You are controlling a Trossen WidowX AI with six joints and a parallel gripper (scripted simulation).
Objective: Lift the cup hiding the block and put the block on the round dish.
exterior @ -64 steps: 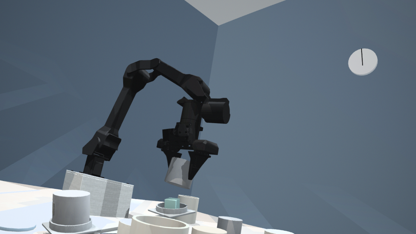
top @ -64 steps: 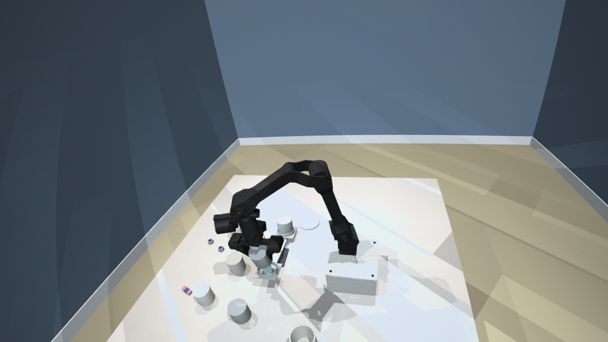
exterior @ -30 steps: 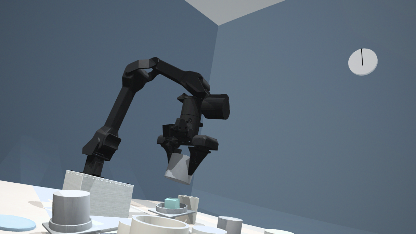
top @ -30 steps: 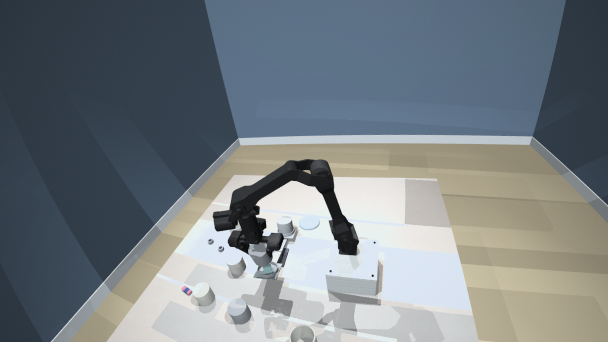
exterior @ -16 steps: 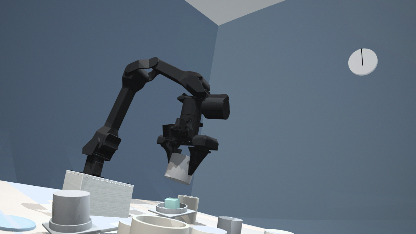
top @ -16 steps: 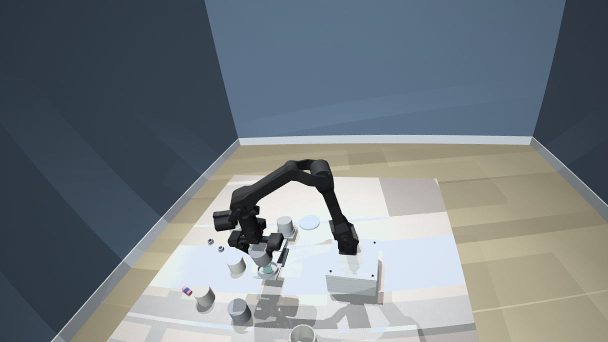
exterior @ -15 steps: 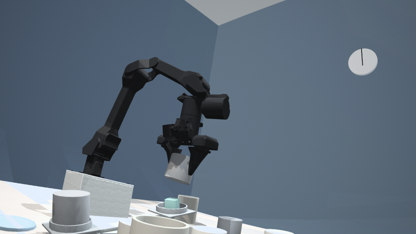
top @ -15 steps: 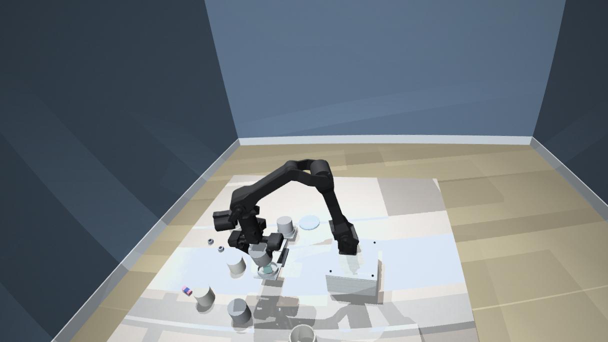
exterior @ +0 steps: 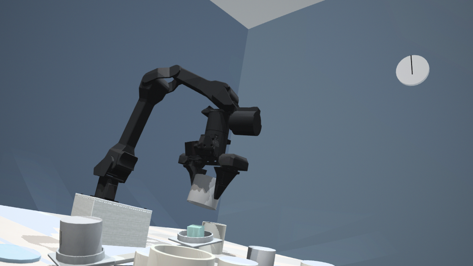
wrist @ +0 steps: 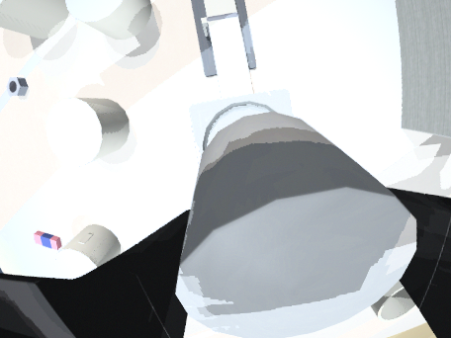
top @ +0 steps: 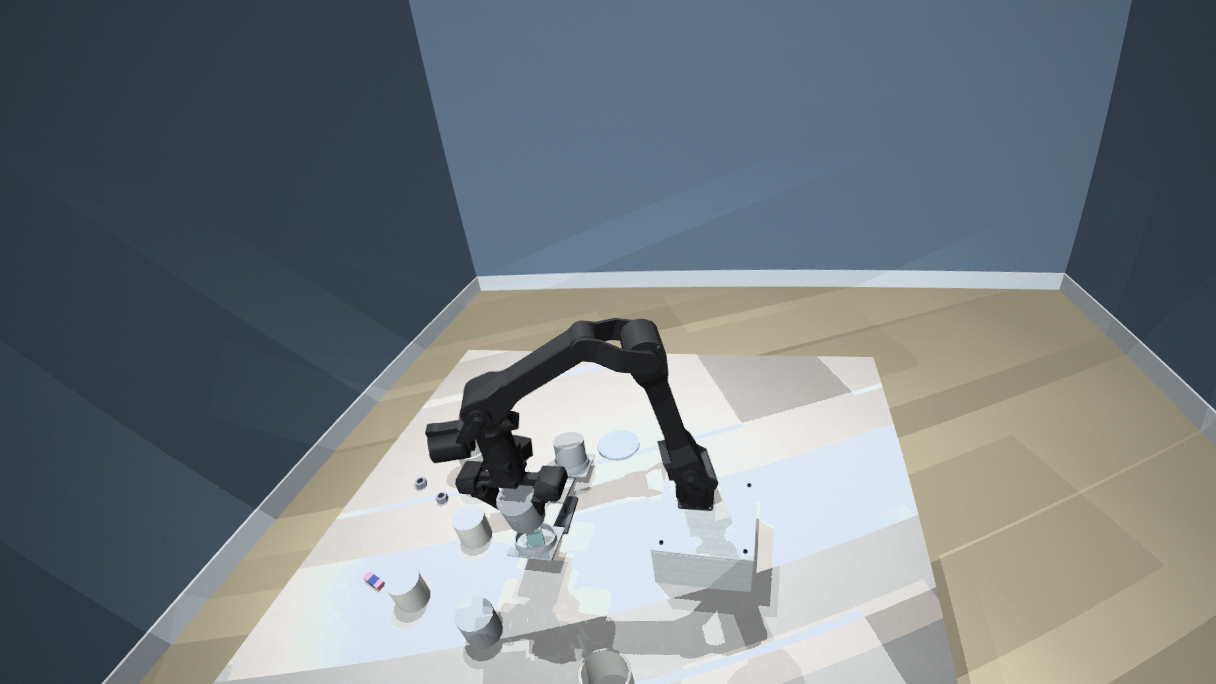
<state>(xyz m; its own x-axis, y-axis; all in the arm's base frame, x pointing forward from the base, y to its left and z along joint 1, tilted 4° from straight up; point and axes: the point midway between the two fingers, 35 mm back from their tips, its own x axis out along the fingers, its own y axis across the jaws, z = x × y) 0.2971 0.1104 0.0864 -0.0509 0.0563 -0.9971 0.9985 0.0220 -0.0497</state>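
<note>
The teal block lies 10 mm to the right of my gripper tip and 80 mm below it. Also, from my gripper tip: balance: 10 mm ahead, 140 mm to the right, 130 mm below; red-and-blue piece: 350 mm ahead, 110 mm to the left, 160 mm below; pale blue round dish: 80 mm behind, 360 mm to the right, 170 mm below.
</note>
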